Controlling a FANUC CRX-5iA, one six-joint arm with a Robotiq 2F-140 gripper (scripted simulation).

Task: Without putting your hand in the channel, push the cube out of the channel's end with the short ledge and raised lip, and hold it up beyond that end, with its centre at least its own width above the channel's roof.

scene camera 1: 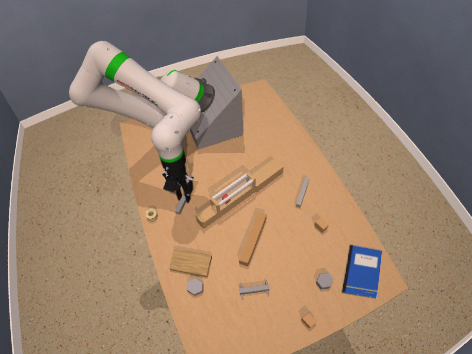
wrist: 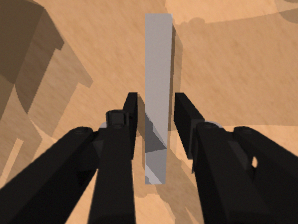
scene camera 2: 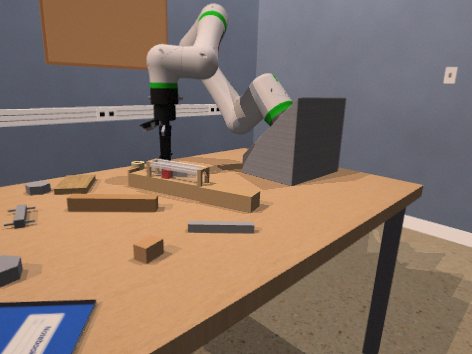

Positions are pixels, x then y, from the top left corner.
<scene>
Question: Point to a grey bar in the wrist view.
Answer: At 158, 28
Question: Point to a long wooden block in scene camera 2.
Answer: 76, 202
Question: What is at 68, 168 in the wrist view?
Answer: My gripper.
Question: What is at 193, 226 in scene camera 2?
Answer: A grey bar.
</scene>
